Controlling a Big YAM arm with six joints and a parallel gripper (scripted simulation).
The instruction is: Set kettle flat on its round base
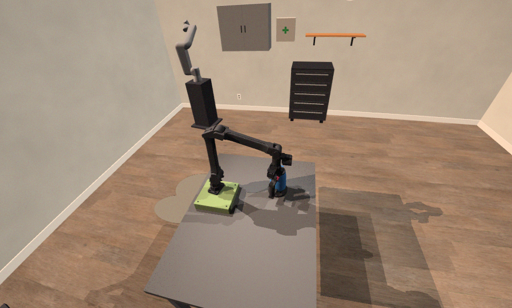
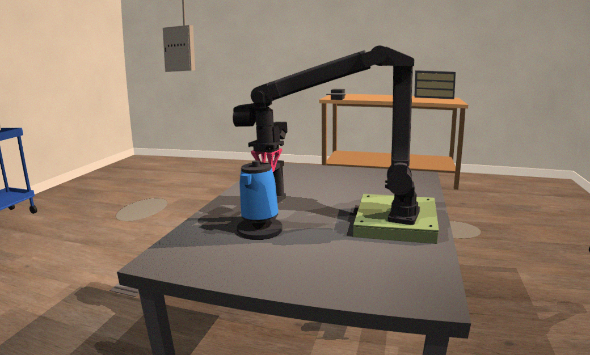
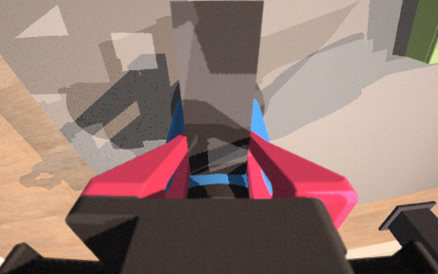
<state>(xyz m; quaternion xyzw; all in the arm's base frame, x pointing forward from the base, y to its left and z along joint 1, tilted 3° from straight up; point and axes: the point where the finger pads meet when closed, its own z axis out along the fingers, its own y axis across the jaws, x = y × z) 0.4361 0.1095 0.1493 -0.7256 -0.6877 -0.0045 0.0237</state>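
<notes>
Now: hand 30 mm to the right of the blue kettle and 50 mm above it. The rest, counted from my hand: round black base: 70 mm to the left, 180 mm below.
</notes>
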